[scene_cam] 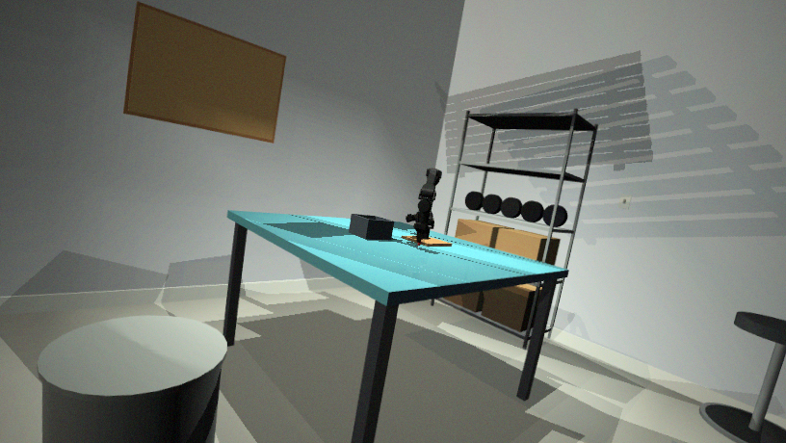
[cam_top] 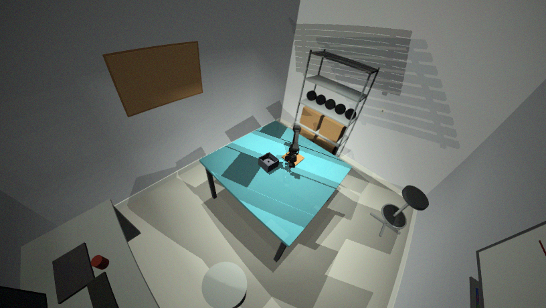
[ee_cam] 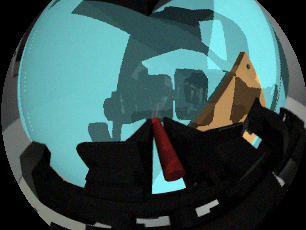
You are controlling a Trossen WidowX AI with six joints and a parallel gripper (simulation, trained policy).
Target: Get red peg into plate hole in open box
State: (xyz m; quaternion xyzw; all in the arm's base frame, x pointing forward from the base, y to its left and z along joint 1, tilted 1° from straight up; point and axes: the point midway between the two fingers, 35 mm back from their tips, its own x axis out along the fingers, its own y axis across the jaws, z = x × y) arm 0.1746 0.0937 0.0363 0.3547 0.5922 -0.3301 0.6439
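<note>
My gripper tip is 14 cm short of the grey plate, 21 cm to the left of it and 3 cm below it. From my gripper tip the other things lie so: red peg: 1 cm to the left, 2 cm above; dark box: 14 cm ahead, 21 cm to the right, 1 cm above.
</note>
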